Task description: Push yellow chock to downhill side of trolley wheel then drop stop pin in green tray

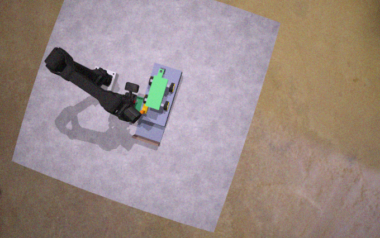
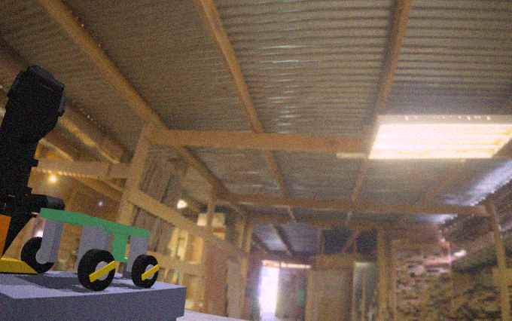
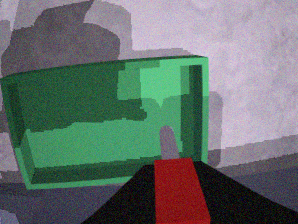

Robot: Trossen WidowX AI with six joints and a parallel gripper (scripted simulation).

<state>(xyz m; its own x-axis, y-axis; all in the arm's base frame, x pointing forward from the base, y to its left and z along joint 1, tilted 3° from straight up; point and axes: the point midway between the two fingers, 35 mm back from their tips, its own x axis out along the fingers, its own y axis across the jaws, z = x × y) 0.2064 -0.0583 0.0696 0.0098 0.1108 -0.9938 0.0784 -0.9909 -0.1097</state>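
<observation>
Now: gripper tip 2 cm to the left of the green tray and 8 cm above it. From my gripper tip the other things lie so: trolley (11 cm ahead, 8 cm to the left, 4 cm above); then stop pin (right at my gripper tip); then yellow chock (7 cm ahead, 1 cm to the right, 1 cm above).
</observation>
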